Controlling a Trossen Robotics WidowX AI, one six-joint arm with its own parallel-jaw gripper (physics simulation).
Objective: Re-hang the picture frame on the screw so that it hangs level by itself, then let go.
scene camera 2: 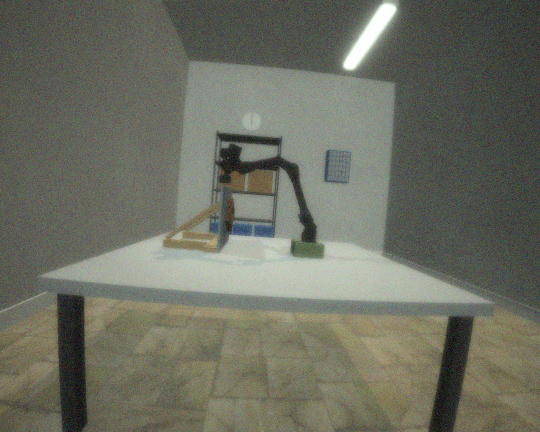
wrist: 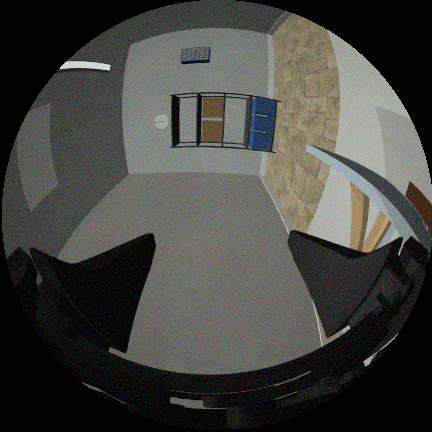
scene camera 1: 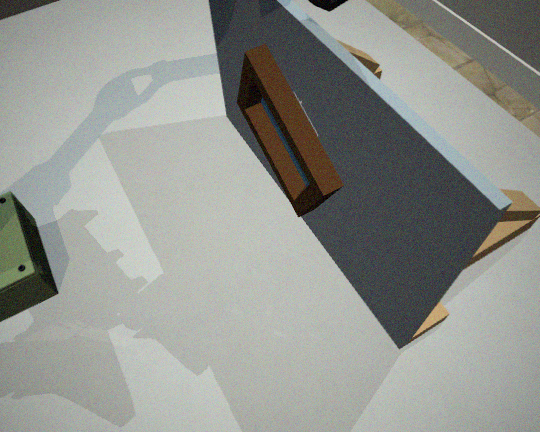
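Pixels of known places: gripper, fingertip midpoint: [wrist: 223,239]; arm's base, origin of the base link: [scene camera 2: 308,242].
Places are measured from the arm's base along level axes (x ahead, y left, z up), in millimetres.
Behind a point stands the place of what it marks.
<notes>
The brown picture frame [scene camera 1: 300,117] @[x 409, y -165, z 150 mm] [scene camera 2: 230,210] @[x 400, y -54, z 126 mm] [wrist: 420,204] is against the front of the dark upright panel [scene camera 1: 395,200] [wrist: 350,175]. In scene camera 1 it is tilted against the panel's edges, its near right end lower. A thin pale line shows at its back edge. The screw does not show; what the frame hangs on is hidden. My gripper [scene camera 2: 222,164] @[x 473, y -235, z 365 mm] [wrist: 223,239] @[x 473, y -235, z 365 mm] is open and empty, above the panel's top edge and apart from the frame. In the wrist view the panel and frame lie to the right, beyond the right finger.
Wooden struts [scene camera 1: 505,230] @[x 630, y -336, z -30 mm] [scene camera 2: 192,220] @[x 565, y 50, z 69 mm] [wrist: 358,215] @[x 501, y -314, z 125 mm] brace the panel from behind. The arm's green base [scene camera 1: 15,240] @[x 65, y -25, z 1 mm] [scene camera 2: 307,249] @[x 16, y 62, z -28 mm] stands on the white table [scene camera 2: 280,280] @[x 188, y 487, z -68 mm], on the panel's front side. A shelf rack [scene camera 2: 250,139] stands by the far wall.
</notes>
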